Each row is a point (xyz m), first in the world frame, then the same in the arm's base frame.
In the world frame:
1: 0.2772 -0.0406 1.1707
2: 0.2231 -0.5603 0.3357
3: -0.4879 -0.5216 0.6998
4: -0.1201 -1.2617 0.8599
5: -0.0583 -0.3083 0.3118
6: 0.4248 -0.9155 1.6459
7: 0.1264 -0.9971 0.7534
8: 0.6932 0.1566 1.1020
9: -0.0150 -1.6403 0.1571
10: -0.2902 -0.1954 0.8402
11: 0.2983 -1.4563 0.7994
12: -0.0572 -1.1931 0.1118
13: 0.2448 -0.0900 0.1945
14: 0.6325 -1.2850 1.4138
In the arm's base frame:
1: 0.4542 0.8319 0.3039
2: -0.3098 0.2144 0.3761
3: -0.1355 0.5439 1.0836
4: 0.1858 -0.2329 1.0385
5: -0.4276 0.5344 0.5403
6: 1.0399 0.0574 0.5687
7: 0.1153 -0.0851 0.6990
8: 0.4684 0.8697 -0.1598
9: -0.4268 -0.7462 0.9405
10: 0.0138 0.8095 0.8145
11: 0.2495 -0.5587 0.7123
12: -0.5276 -0.3251 0.8128
13: -0.4899 0.6191 0.1632
14: 0.9052 -0.3948 0.4641

